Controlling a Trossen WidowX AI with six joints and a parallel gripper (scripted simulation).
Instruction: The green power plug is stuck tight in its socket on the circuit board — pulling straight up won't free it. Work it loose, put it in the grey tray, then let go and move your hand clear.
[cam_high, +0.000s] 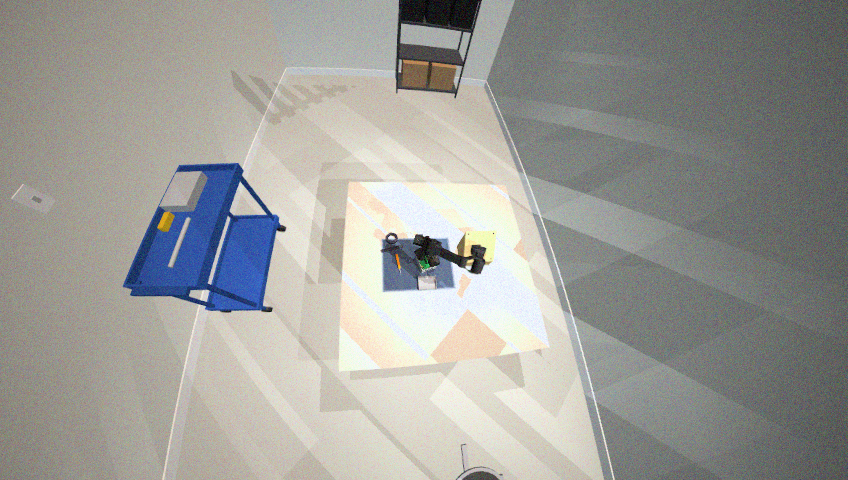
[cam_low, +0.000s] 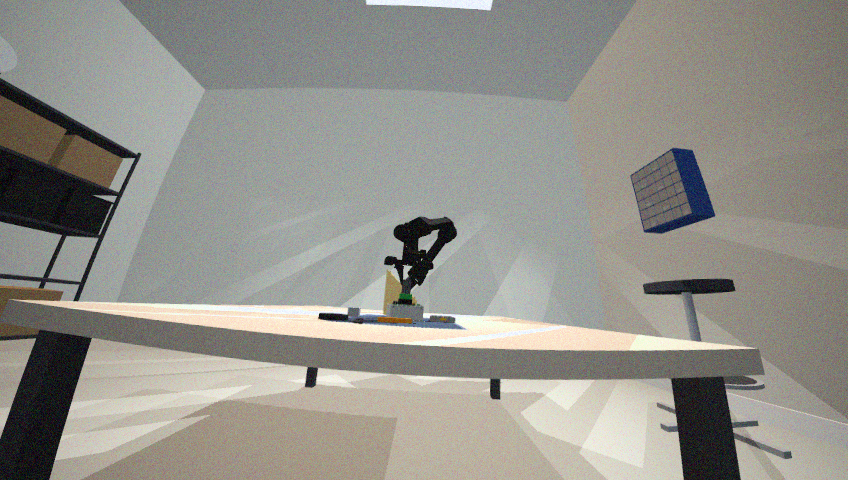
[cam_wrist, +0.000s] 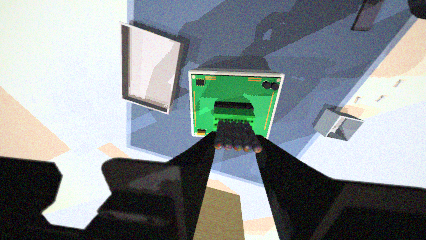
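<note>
Right now my gripper tip is 3 cm above the green power plug. Also, from my gripper tip: blue mat 12 cm below, 5 cm ahead; dark bar 21 cm ahead, 12 cm below, 11 cm to the right.
</note>
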